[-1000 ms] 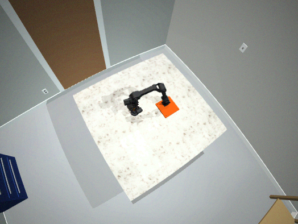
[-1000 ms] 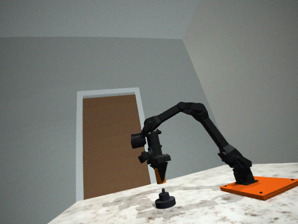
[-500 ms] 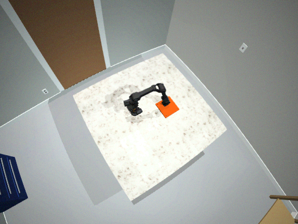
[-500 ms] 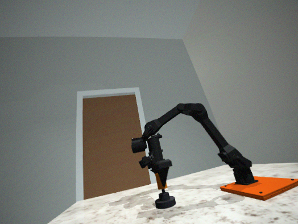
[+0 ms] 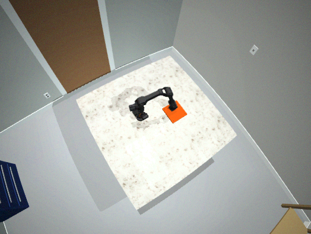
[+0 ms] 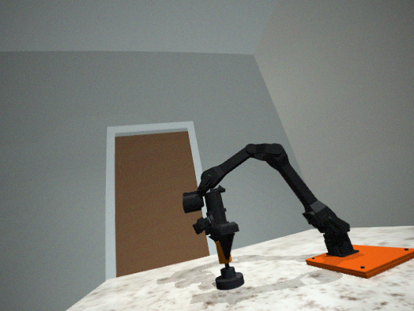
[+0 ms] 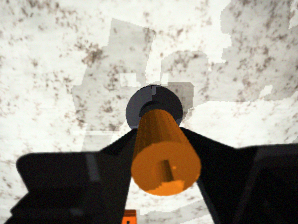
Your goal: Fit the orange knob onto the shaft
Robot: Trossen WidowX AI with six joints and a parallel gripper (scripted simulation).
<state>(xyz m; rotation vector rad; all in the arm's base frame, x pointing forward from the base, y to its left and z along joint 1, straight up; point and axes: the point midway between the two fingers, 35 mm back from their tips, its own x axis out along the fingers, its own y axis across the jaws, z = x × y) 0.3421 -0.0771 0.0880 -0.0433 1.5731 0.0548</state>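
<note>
Now: gripper tip 20 mm below the orange knob. Also, from my gripper tip: round pedestal (40 mm below).
</note>
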